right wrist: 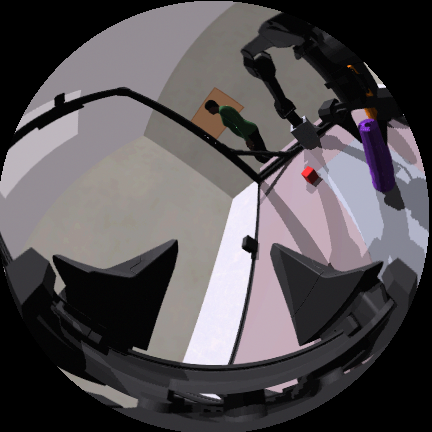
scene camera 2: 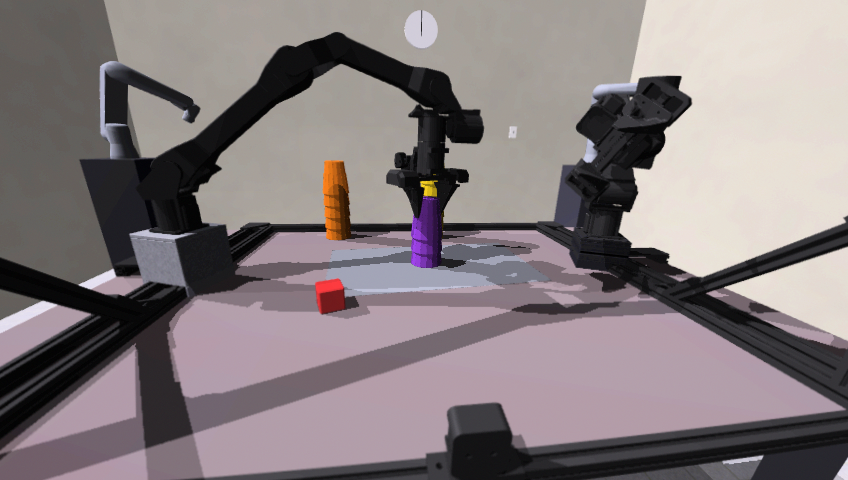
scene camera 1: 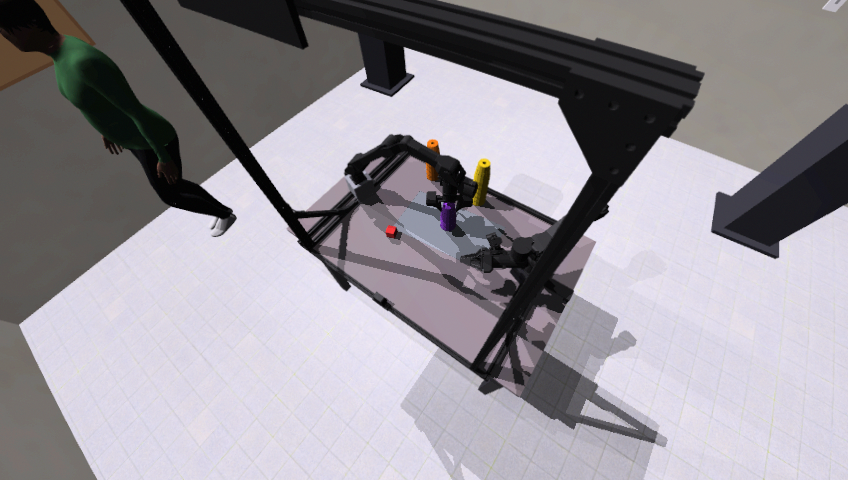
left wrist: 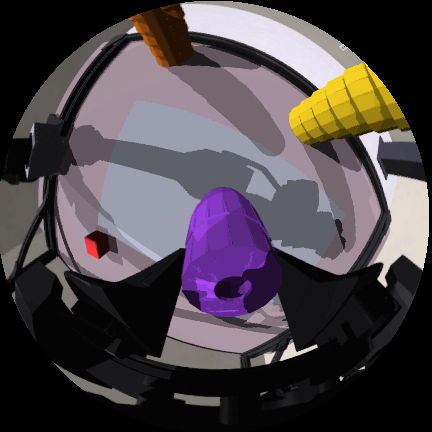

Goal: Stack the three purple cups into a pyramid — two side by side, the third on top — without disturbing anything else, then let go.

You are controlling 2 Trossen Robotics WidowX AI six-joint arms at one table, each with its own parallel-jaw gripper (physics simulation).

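Frame: origin at the left arm's base, x ahead, y up, z right, level; metres.
Seen in the pictures: left gripper, fingertip midpoint: (right wrist: 373, 142) (scene camera 2: 428, 216) (scene camera 1: 448, 211) (left wrist: 227, 253); right gripper, fingertip midpoint: (right wrist: 225, 247) (scene camera 2: 595, 151) (scene camera 1: 460, 258); left arm's base, origin of the base link: (right wrist: 297, 122) (scene camera 2: 180, 228) (scene camera 1: 358, 178); right arm's base, origin of the base link: (scene camera 2: 600, 234) (scene camera 1: 531, 267).
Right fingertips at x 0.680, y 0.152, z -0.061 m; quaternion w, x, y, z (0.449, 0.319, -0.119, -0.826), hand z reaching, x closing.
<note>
Pixels of each thing's top centre, then the offset from my right fingertips to it. Level surfaces: height alone.
- blue-grey mat, its level: dy -0.258 m
- yellow stack, middle of its top: (scene camera 2: 432, 163) (scene camera 1: 483, 167) dx -0.299, dy -0.043, dz -0.370 m
- red cube, middle of its top: (scene camera 2: 329, 284) (left wrist: 90, 248) (right wrist: 306, 170) (scene camera 1: 390, 229) dx -0.379, dy -0.218, dz +0.074 m
The purple cups (scene camera 1: 448, 221) (scene camera 2: 426, 243) (left wrist: 225, 230) (right wrist: 378, 160) form one upright nested column on the blue-grey mat (scene camera 1: 425, 231) (scene camera 2: 368, 276) (left wrist: 145, 175); how many there are cannot be counted here. My left gripper (scene camera 1: 448, 205) (scene camera 2: 429, 209) (left wrist: 227, 253) points down over the column, shut on its upper part, with one finger against each side. The base of the column shows on the mat. My right gripper (scene camera 1: 479, 248) (right wrist: 225, 247) is open and empty, away from the cups, low on the right side of scene camera 1.
A yellow stack (scene camera 1: 481, 184) (scene camera 2: 428, 188) (left wrist: 350, 105) stands behind the purple column. An orange stack (scene camera 1: 432, 160) (scene camera 2: 336, 202) (left wrist: 167, 40) stands farther back left. A red cube (scene camera 1: 390, 231) (scene camera 2: 330, 296) (left wrist: 96, 244) (right wrist: 310, 175) lies off the mat's front left. Black rails edge the table.
</note>
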